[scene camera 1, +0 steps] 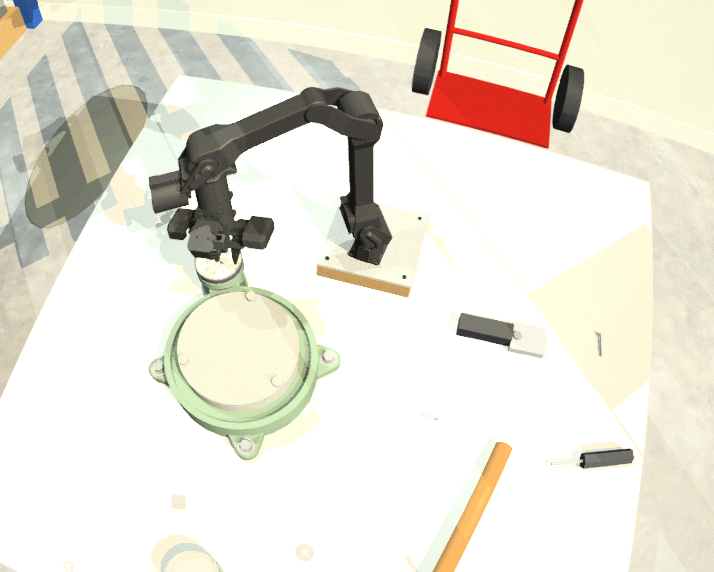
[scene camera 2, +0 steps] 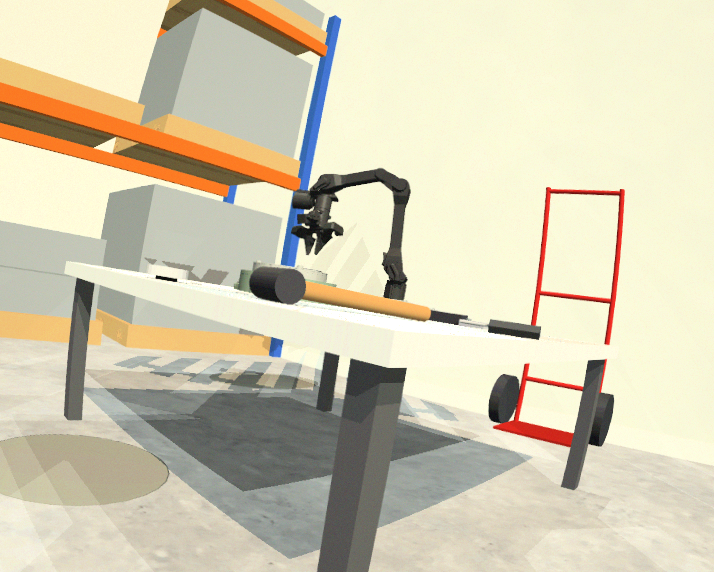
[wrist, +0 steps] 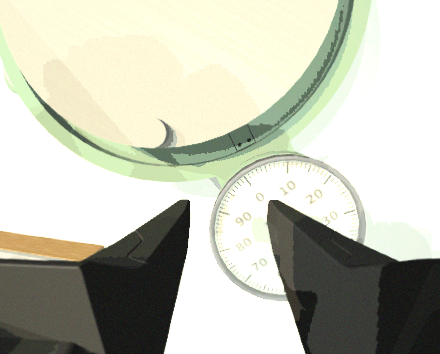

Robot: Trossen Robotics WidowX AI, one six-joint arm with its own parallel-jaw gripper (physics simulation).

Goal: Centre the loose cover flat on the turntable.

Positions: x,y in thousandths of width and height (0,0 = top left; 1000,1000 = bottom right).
Labels:
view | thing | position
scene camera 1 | my gripper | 319,459
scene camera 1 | round cover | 335,615
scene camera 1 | screwdriver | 823,805
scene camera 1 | wooden-handled hammer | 638,957
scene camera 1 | round dial gauge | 345,753

